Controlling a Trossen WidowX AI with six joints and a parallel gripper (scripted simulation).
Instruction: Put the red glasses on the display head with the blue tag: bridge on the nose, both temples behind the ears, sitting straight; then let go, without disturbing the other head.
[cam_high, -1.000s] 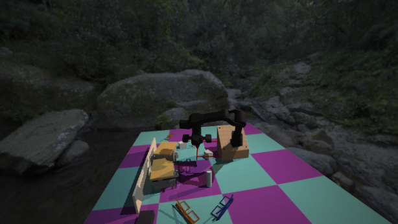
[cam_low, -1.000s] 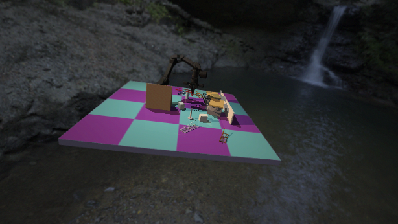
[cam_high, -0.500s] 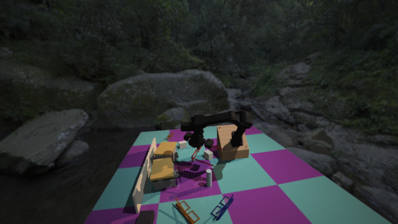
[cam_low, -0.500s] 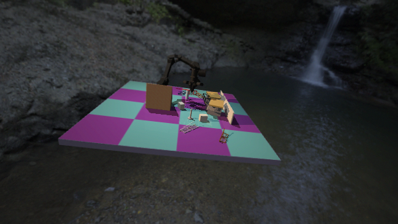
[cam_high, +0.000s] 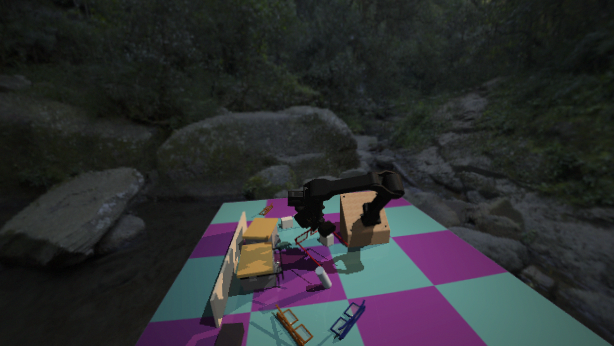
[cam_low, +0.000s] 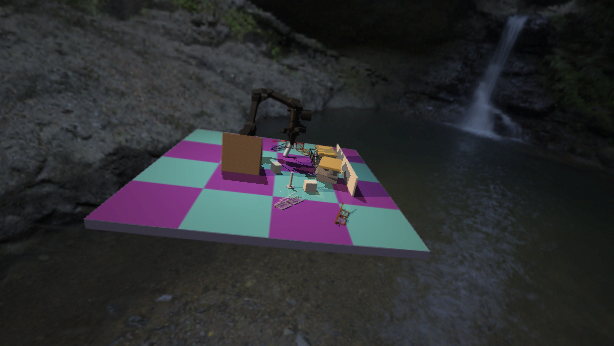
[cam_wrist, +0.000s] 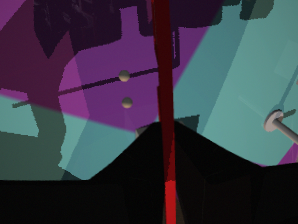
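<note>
Now: the red glasses 7 cm to the left of my gripper tip, 2 cm behind it and 1 cm below it. Also, from my gripper tip: tall pale board: 34 cm ahead, 8 cm below, 3 cm to the right.
</note>
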